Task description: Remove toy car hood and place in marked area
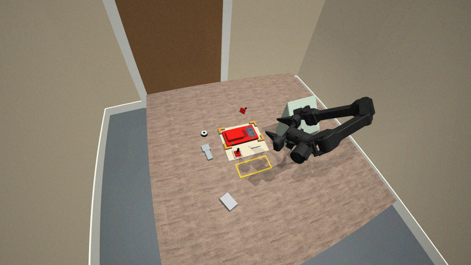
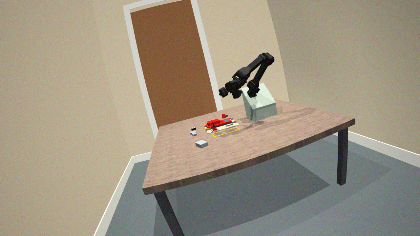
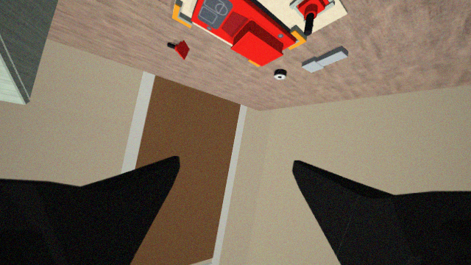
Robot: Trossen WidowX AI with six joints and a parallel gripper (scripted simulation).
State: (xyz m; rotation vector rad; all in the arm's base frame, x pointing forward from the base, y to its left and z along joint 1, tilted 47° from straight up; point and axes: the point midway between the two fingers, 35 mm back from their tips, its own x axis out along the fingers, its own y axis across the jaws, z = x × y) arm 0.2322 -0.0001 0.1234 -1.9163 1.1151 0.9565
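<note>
The red hood lies 9 cm ahead of my gripper tip, 17 cm to the right of it and 23 cm below it. Round my gripper tip: small wheel: 25 cm ahead, 26 cm to the right, 26 cm below.
</note>
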